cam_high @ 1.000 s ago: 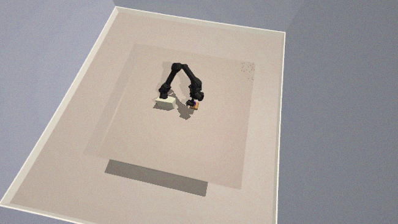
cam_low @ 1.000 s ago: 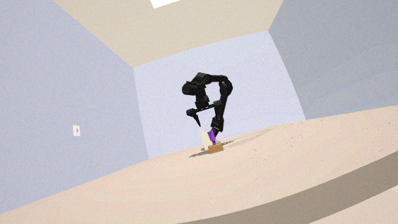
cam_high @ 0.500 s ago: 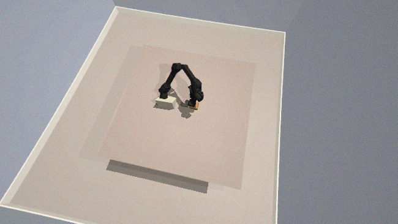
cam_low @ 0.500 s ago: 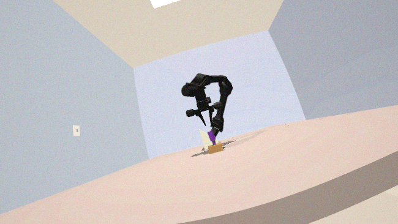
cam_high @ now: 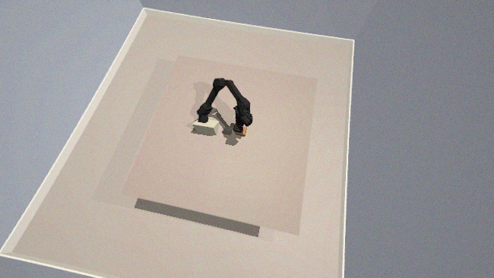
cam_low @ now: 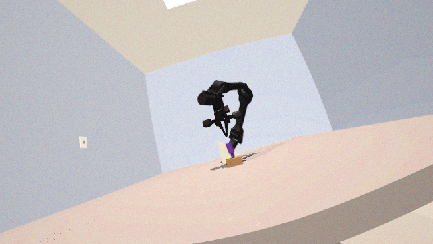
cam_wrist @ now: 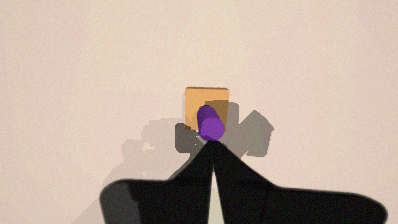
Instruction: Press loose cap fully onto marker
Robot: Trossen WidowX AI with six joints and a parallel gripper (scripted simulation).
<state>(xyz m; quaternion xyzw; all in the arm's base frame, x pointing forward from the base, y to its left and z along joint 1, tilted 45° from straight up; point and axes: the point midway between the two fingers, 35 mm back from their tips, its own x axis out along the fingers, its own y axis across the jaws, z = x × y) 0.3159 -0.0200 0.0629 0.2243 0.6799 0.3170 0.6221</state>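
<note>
Right now the purple cap is 5 cm below my gripper tip. Also, from my gripper tip: holder block (12 cm below).
</note>
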